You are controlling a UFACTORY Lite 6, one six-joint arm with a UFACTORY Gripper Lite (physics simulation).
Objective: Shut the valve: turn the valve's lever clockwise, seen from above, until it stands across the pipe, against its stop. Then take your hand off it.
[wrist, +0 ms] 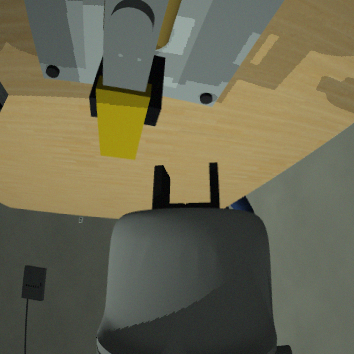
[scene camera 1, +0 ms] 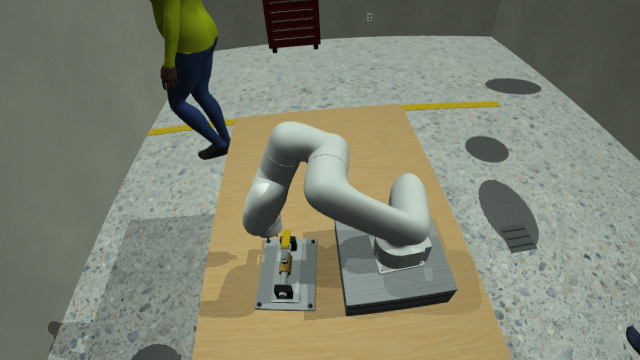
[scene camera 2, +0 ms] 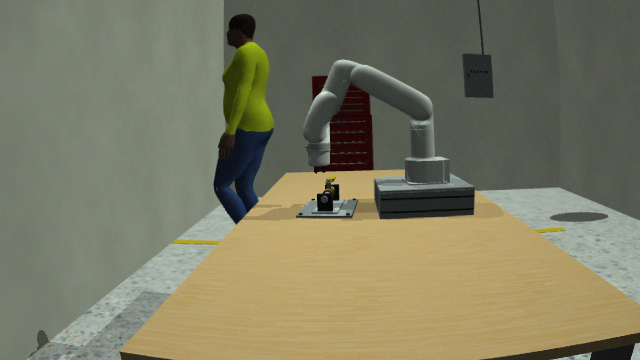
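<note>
The valve's yellow lever (scene camera 1: 285, 239) (scene camera 2: 331, 178) (wrist: 121, 127) points roughly along the pipe, toward its far end, over the far black bracket. The brass valve body (scene camera 1: 285, 265) (scene camera 2: 328, 190) sits on the pipe between two black brackets, on a grey base plate (scene camera 1: 307, 270) (wrist: 215, 50). My gripper (scene camera 2: 319, 171) (wrist: 186, 164) is open, with nothing between its two black fingers. The fingers are beside the lever's far end, to its right in the wrist view, with a gap between. In scene camera 1 the wrist mostly hides the fingers.
The arm stands on a grey block (scene camera 1: 370, 295) (scene camera 2: 425, 202) to the right of the plate on the wooden table (scene camera 1: 350, 335) (scene camera 2: 380, 280). A person in a yellow-green top (scene camera 1: 190, 30) (scene camera 2: 250, 90) stands beyond the table's left side. A red tool cabinet (scene camera 1: 292, 22) (scene camera 2: 352, 140) stands behind.
</note>
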